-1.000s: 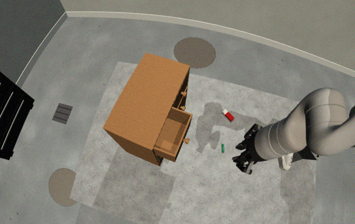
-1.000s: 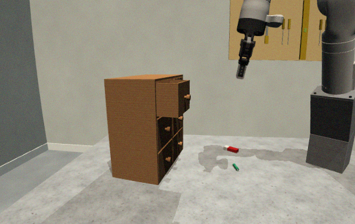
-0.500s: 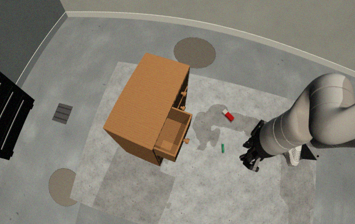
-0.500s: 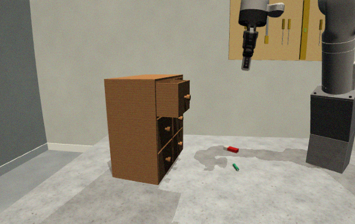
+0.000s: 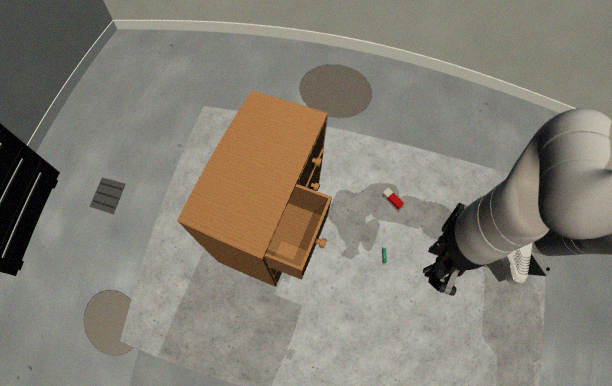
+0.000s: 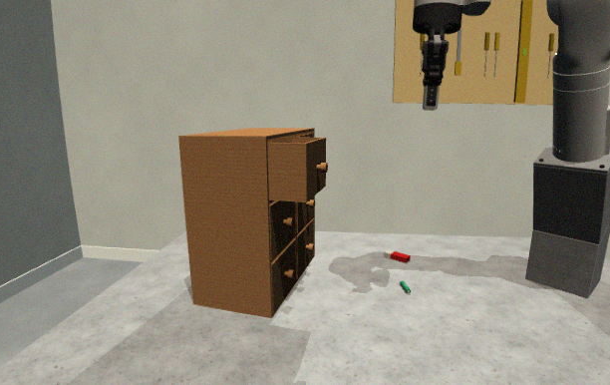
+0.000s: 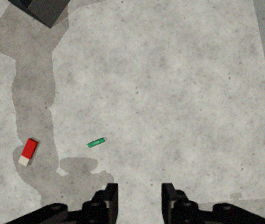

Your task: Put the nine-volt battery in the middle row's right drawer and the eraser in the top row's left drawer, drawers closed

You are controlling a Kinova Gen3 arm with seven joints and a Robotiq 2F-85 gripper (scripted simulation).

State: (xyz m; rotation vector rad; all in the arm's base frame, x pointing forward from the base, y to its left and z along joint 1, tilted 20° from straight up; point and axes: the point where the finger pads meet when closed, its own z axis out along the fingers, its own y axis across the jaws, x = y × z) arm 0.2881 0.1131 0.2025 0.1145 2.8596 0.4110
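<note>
Right now the eraser is 40 mm ahead of my hand, 270 mm to the right of it and 390 mm below it. The rest, counted from my hand: nine-volt battery: 330 mm ahead, 120 mm to the right, 270 mm below; then small green cylinder: 20 mm ahead, 100 mm to the right, 390 mm below.
</note>
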